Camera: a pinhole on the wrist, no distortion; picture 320 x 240 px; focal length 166.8 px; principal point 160.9 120.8 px. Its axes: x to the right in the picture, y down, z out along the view. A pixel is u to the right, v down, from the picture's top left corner.
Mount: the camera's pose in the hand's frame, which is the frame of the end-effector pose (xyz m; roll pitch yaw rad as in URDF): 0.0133 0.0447 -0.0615 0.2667 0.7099 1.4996
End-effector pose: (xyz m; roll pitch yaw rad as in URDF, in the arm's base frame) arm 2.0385 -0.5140 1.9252 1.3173 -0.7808 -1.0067
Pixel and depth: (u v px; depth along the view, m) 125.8 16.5 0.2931
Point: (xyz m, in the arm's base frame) 1.9797 -0.6423 2.2371
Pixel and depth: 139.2 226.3 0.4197
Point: 1.6416 -0.3406 2.1271
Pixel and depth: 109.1 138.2 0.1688
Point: 1.9478 -0.4987 2.0521
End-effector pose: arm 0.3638 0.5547 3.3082 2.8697 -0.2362 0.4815
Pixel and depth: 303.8 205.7 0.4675
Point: 0.6138 -0.0840 3.4143
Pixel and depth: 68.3 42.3 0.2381
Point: 0.6056 0.5595 3.2028
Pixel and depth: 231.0 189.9 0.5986
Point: 0.6847 -0.0729 3.2290
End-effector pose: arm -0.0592 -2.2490 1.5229 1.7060 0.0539 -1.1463
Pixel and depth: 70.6 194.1 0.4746
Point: -0.5483 -2.4194 1.6462
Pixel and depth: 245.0 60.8 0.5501
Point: -0.0646 -2.7046 2.0219
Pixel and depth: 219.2 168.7 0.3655
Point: -0.2150 -2.3771 1.8866
